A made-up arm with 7 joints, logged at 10 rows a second.
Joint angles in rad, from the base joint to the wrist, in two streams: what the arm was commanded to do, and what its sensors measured. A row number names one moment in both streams.
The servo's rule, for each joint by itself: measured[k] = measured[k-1] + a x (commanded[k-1-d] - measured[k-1]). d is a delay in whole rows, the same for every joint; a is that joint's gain. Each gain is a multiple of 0.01, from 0.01 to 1. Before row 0 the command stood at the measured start. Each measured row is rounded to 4 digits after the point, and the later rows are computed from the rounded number. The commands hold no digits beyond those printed.
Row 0, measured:
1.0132, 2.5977, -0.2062, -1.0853, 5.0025, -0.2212, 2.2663
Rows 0 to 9, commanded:
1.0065, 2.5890, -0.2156, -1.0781, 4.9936, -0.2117, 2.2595
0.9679, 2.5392, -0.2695, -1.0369, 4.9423, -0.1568, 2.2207
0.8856, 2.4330, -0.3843, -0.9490, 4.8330, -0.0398, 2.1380
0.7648, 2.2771, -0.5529, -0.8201, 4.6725, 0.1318, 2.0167
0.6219, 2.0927, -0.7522, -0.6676, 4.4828, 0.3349, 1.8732
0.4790, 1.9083, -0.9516, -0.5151, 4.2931, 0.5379, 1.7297
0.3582, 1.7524, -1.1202, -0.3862, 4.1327, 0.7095, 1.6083
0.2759, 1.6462, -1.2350, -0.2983, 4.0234, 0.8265, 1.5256
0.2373, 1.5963, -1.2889, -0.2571, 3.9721, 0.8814, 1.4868
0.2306, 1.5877, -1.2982, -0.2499, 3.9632, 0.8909, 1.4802
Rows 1 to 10, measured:
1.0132, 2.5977, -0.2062, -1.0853, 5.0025, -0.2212, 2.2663
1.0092, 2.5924, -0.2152, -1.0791, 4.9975, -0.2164, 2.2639
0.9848, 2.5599, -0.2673, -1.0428, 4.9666, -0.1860, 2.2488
0.9263, 2.4825, -0.3796, -0.9621, 4.8918, -0.1114, 2.2100
0.8310, 2.3572, -0.5460, -0.8400, 4.7690, 0.0126, 2.1423
0.7076, 2.1959, -0.7440, -0.6917, 4.6087, 0.1770, 2.0481
0.5727, 2.0205, -0.9433, -0.5398, 4.4320, 0.3611, 1.9367
0.4461, 1.8570, -1.1131, -0.4077, 4.2644, 0.5388, 1.8218
0.3457, 1.7284, -1.2301, -0.3136, 4.1294, 0.6855, 1.7181
0.2817, 1.6478, -1.2865, -0.2650, 4.0413, 0.7854, 1.6371
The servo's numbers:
d 1
a 0.59 0.61 0.96 0.86 0.56 0.51 0.35

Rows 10 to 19, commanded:
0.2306, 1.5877, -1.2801, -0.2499, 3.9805, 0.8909, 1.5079
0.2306, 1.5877, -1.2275, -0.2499, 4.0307, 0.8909, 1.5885
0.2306, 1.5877, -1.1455, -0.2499, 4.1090, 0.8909, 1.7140
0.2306, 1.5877, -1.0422, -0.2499, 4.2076, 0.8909, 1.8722
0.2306, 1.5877, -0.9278, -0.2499, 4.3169, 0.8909, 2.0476
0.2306, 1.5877, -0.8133, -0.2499, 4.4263, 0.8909, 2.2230
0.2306, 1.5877, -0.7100, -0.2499, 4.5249, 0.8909, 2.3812
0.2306, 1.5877, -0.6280, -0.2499, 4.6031, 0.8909, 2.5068
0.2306, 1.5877, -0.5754, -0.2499, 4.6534, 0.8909, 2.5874
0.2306, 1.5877, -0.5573, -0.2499, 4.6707, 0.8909, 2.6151
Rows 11 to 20, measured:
0.2516, 1.6111, -1.2977, -0.2520, 3.9976, 0.8392, 1.5822
0.2392, 1.5968, -1.2808, -0.2502, 3.9880, 0.8656, 1.5562
0.2341, 1.5912, -1.2296, -0.2499, 4.0119, 0.8785, 1.5675
0.2320, 1.5891, -1.1489, -0.2499, 4.0663, 0.8848, 1.6188
0.2312, 1.5882, -1.0465, -0.2499, 4.1454, 0.8879, 1.7075
0.2308, 1.5879, -0.9325, -0.2499, 4.2414, 0.8894, 1.8265
0.2307, 1.5878, -0.8181, -0.2499, 4.3449, 0.8902, 1.9653
0.2306, 1.5877, -0.7143, -0.2499, 4.4457, 0.8906, 2.1109
0.2306, 1.5877, -0.6315, -0.2499, 4.5338, 0.8908, 2.2495
0.2306, 1.5877, -0.5776, -0.2499, 4.6008, 0.8909, 2.3678

